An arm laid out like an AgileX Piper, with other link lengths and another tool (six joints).
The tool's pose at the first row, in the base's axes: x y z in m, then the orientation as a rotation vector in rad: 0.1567 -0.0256 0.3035 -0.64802 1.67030 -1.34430
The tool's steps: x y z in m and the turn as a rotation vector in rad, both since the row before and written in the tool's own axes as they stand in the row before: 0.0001 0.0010 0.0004 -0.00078 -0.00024 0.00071; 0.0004 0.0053 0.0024 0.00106 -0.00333 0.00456; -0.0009 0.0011 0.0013 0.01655 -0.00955 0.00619; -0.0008 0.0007 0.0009 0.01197 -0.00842 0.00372; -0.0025 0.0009 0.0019 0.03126 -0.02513 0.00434; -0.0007 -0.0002 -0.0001 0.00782 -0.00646 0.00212; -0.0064 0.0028 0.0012 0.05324 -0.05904 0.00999; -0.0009 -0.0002 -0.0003 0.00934 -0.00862 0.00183; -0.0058 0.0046 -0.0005 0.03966 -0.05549 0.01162; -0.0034 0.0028 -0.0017 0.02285 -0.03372 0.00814
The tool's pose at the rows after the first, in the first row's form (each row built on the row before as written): 0.1571 -0.0256 0.3025 -0.64796 1.67079 -1.34308; 0.1596 -0.0256 0.2972 -0.64508 1.66786 -1.33890; 0.1613 -0.0252 0.2964 -0.63525 1.64826 -1.34193; 0.1626 -0.0248 0.2960 -0.62970 1.63279 -1.34380; 0.1656 -0.0234 0.2959 -0.62177 1.58928 -1.35061; 0.1658 -0.0228 0.2963 -0.61897 1.57838 -1.35139; 0.1702 -0.0172 0.2958 -0.61231 1.49179 -1.35147; 0.1702 -0.0163 0.2962 -0.60999 1.47803 -1.35211; 0.1731 -0.0099 0.2937 -0.60798 1.40511 -1.34212; 0.1735 -0.0055 0.2919 -0.60651 1.36203 -1.33396
